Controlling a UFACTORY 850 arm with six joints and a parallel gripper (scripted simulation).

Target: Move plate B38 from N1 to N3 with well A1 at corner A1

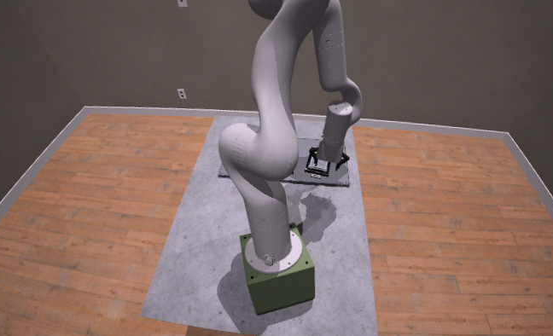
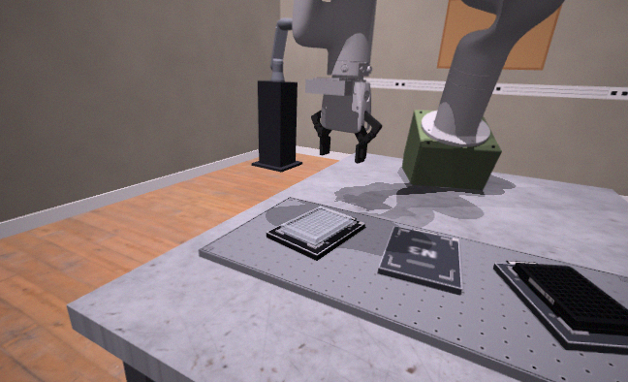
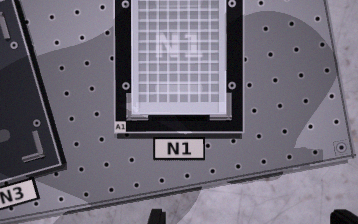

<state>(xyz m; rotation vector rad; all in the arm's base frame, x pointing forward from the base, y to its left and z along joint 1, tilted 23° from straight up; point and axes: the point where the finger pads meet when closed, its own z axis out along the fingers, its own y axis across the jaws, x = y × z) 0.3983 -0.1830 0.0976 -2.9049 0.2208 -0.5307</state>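
Now: hand 130 mm short of the clear well plate, 20 mm to the right of it and 110 mm above it. The rest, counted from my hand: black well plate: 110 mm ahead, 420 mm to the left, 110 mm below; then nest N1: 130 mm ahead, 20 mm to the left, 130 mm below; then nest N3: 100 mm ahead, 220 mm to the left, 130 mm below.
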